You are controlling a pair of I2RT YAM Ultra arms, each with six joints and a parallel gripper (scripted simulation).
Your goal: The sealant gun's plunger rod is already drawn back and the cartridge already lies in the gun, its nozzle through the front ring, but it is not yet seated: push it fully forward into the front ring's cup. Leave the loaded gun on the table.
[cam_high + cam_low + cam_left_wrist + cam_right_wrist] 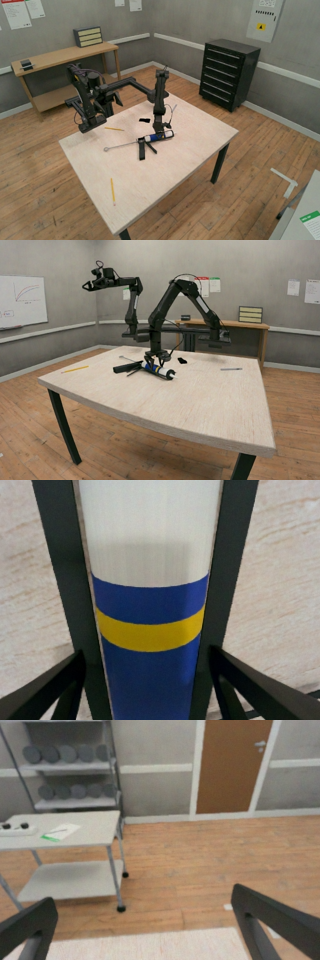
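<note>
Right now my left hand is 2 cm to the right of the cartridge, 1 cm short of it and 1 cm above it. The rest, counted from my left hand: black piece (25 cm behind, 4 cm to the left, 3 cm below); plunger rod (25 cm to the right, 9 cm behind, 2 cm below); sealant gun (15 cm to the right, 2 cm below, 2 cm behind).
</note>
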